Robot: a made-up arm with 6 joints.
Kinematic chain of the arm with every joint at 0, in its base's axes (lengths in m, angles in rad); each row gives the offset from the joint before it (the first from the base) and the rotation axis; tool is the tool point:
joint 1: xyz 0 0 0.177 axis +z
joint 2: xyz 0 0 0 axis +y
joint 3: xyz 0 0 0.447 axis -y
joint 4: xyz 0 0 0 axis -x
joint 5: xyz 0.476 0 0 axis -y
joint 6: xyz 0 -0.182 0 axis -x
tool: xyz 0 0 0
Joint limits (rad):
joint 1: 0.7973..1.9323
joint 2: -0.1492..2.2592
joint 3: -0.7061..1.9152
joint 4: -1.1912..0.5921
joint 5: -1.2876..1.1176
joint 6: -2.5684..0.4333
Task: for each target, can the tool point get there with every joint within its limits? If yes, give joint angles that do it. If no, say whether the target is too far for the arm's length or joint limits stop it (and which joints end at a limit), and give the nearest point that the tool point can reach.
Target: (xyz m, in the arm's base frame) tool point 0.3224 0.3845 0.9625
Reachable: yes | joints 1.2386 0.3905 1.3503 -0.1709 -0.4472 -0.0046
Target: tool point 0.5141 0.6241 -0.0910
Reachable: yes | joints 1.1063 1.4348 0.7297 -0.1457 0.4257 -0.3689
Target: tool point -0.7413 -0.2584 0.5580
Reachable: no: joint limits stop it (at a limit: joint 1, joint 2, joint 3, joint 4) | nearest point -0.1584 -0.3784 0.9901 | short by 0.735 m
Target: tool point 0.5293 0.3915 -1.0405
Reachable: no: too far | nearest point 0.3989 0.3120 -0.5872 | short by 0.478 m
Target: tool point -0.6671 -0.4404 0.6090
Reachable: no: joint limits stop it (at a limit: joint 1, joint 2, joint 3, joint 4) | nearest point -0.1584 -0.3784 0.9901 | short by 0.639 m
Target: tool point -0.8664 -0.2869 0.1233
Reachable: no: joint limits stop it (at a limit: joint 1, joint 2, joint 3, joint 4) | nearest point -0.0587 -0.1566 -0.0240 | short by 0.831 m
